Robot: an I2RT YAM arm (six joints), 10 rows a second.
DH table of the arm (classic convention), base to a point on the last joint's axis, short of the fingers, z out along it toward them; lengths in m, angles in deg. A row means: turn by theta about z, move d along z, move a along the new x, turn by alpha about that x. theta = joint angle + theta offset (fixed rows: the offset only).
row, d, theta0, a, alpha
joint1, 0.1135, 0, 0.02, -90
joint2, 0, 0, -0.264, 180
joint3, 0, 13.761, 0.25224, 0
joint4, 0, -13.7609, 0.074, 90
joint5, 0, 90, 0, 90
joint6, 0.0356, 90, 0, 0
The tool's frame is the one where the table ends.
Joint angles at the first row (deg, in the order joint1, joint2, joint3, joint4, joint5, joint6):
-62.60 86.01 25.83 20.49 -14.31 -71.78
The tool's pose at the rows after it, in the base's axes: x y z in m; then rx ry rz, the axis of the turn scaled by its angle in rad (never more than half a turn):
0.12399 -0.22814 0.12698 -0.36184 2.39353 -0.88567
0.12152 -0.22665 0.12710 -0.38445 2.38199 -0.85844
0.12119 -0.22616 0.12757 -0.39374 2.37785 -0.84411
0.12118 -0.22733 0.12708 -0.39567 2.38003 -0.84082
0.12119 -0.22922 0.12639 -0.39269 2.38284 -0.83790
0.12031 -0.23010 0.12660 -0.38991 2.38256 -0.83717
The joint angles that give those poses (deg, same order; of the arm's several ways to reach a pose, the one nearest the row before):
-63.82 85.69 26.79 17.80 -17.38 -73.07
-64.44 85.16 26.63 16.63 -19.40 -74.05
-64.56 84.95 26.76 15.87 -20.19 -74.37
-64.69 85.31 27.01 15.73 -20.30 -74.57
-64.87 85.86 27.37 15.73 -20.37 -74.61
-65.16 85.92 27.50 15.60 -20.58 -74.68

